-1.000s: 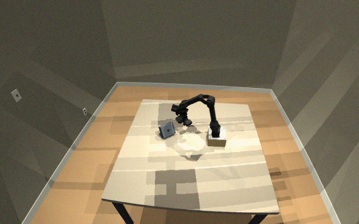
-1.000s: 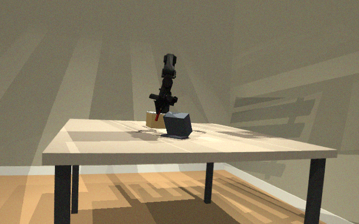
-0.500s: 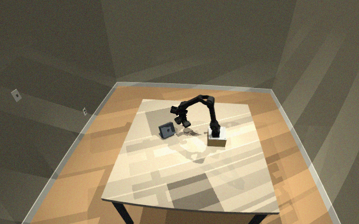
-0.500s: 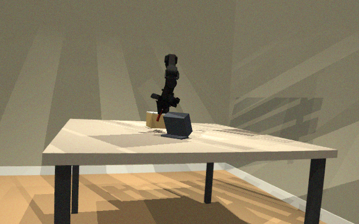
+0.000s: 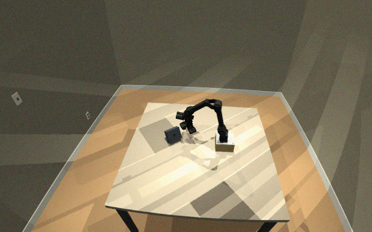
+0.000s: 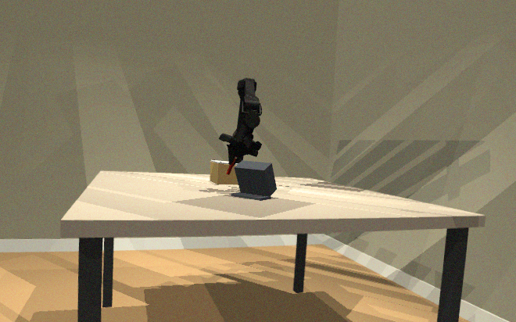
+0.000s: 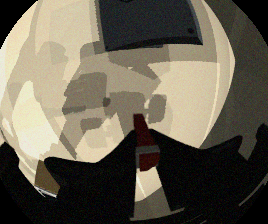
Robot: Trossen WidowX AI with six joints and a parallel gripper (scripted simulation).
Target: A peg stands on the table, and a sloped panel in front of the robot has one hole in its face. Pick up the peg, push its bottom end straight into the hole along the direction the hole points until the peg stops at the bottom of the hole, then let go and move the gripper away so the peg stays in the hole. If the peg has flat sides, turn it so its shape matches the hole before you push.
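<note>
My gripper tip is 150 mm short of the sloped panel, 40 mm to the right of it and 40 mm above it. Also, from my gripper tip: red peg (10 mm to the left, 20 mm above).
</note>
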